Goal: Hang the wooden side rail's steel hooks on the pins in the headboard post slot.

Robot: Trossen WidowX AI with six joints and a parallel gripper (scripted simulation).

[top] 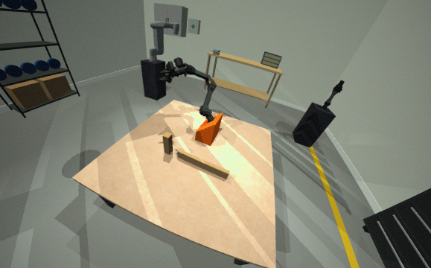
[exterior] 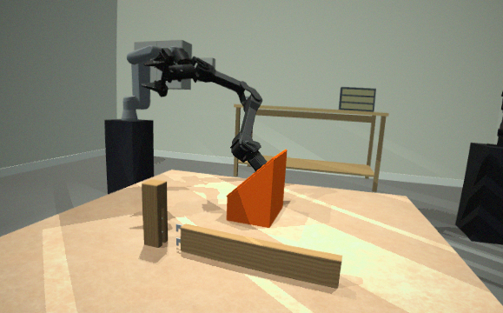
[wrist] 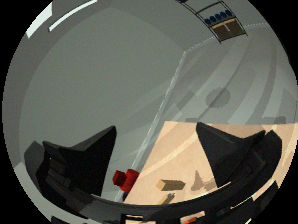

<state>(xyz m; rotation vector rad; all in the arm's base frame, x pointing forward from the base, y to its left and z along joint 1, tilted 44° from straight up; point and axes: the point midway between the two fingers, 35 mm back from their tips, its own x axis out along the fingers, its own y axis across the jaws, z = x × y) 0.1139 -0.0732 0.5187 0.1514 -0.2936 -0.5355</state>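
The headboard post is 24 cm ahead of my gripper tip, 22 cm to the left of it and 40 cm below it.
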